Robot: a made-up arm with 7 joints.
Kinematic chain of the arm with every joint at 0, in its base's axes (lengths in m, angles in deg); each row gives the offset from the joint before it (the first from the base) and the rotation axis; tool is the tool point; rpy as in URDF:
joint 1: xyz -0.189 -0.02 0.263 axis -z
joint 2: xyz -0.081 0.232 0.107 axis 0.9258 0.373 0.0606
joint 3: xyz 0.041 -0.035 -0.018 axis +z
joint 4: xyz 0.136 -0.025 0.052 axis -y
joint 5: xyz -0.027 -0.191 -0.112 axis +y
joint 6: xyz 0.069 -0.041 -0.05 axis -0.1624 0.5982 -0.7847
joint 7: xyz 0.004 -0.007 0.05 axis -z
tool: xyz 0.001 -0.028 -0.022 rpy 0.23 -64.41 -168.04
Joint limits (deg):
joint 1: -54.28..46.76
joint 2: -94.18..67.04
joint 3: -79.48..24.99
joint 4: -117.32..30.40
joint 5: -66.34..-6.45
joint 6: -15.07..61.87
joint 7: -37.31..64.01
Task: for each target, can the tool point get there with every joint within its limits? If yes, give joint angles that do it. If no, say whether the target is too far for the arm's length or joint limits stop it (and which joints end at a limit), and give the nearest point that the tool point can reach.
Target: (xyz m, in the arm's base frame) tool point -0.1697 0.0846 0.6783
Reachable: yes | joints -34.35 -64.76 8.70 -8.31 -45.94 34.18 17.62
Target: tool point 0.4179 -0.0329 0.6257
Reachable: no: joint limits stop it (at a limit: joint 1, joint 2, joint 3, joint 4, joint 5, joint 6, joint 7) | nearest point 0.1577 0.0554 0.7064 | short by 0.286 m
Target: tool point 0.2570 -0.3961 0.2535
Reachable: no: joint limits stop it (at a limit: joint 1, joint 3, joint 4, joint 5, joint 7) | nearest point 0.0653 -0.2070 0.2723 | short by 0.270 m
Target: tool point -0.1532 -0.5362 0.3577
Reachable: no: joint limits stop it (at a limit: joint 1, joint 4, joint 5, joint 7) | nearest point -0.2386 -0.3030 0.3639 | short by 0.248 m
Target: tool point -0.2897 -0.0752 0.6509
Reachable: yes | joints -39.10 -66.50 -24.09 -20.95 -39.41 21.56 35.97
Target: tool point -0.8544 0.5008 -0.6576
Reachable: no: too far | nearest point -0.3452 0.2099 0.0028 | short by 0.883 m
